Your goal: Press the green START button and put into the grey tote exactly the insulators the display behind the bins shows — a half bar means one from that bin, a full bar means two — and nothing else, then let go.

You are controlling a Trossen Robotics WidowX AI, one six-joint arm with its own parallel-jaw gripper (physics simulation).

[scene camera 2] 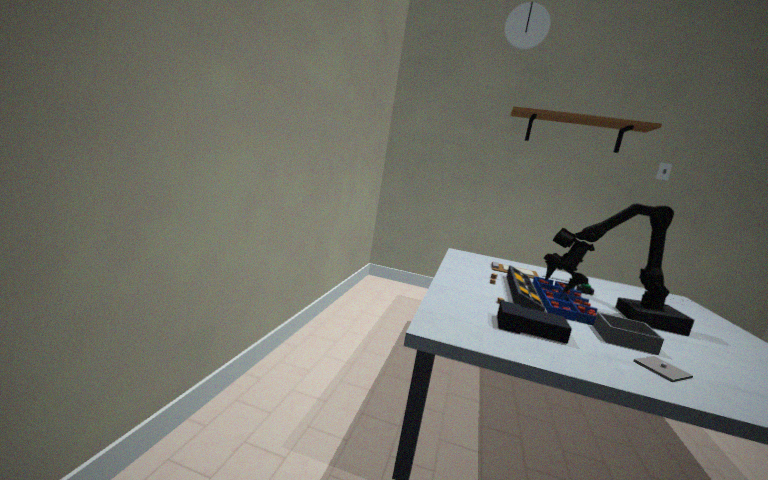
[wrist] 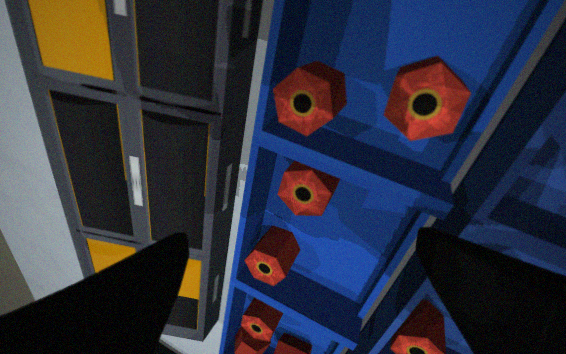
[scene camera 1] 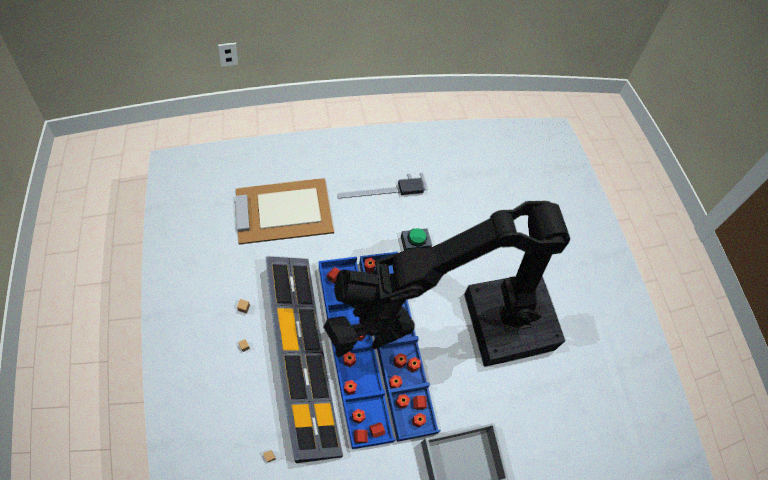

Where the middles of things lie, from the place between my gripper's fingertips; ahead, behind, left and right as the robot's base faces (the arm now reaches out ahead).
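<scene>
The grey tote [scene camera 1: 477, 446] is 26 cm to the left of my hand, 19 cm behind it and 4 cm below it. As for the brown board with cream pad [scene camera 1: 278, 211], I see it 40 cm to the right of my hand, 13 cm ahead of it and 5 cm below it, while the grey tool [scene camera 1: 411, 185] is 45 cm to the right of my hand, 13 cm behind it and 5 cm below it. The dark box [scene camera 2: 511, 317] is 3 cm below my hand, 39 cm to the left of it and 11 cm ahead of it.
</scene>
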